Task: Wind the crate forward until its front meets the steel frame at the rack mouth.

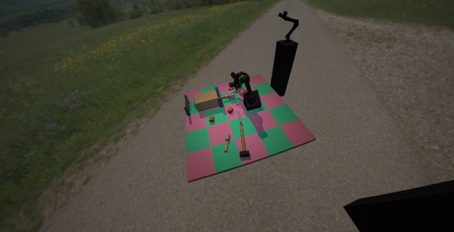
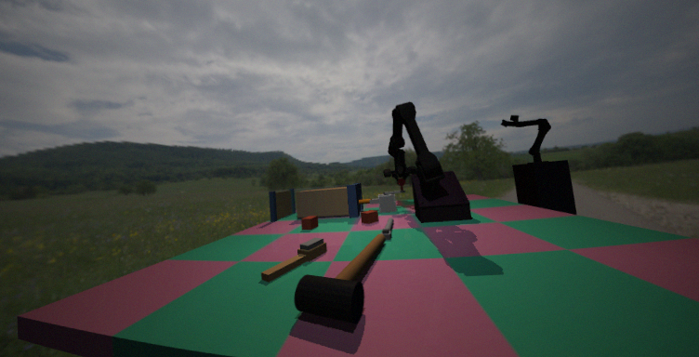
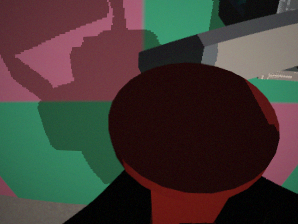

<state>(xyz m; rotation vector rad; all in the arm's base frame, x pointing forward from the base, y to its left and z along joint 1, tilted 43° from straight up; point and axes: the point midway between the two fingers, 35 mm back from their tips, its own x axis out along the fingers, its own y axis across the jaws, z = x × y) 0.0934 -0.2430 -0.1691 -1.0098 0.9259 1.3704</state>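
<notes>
My gripper tip is now 3 cm short of the winch handle, 3 cm to the right of it and 3 cm above it. The rest, counted from my gripper tip: grey winch: 8 cm ahead, 5 cm to the left, 10 cm below; red knob: 2 cm to the left; frame: 25 cm ahead, 6 cm to the left, 2 cm below.
</notes>
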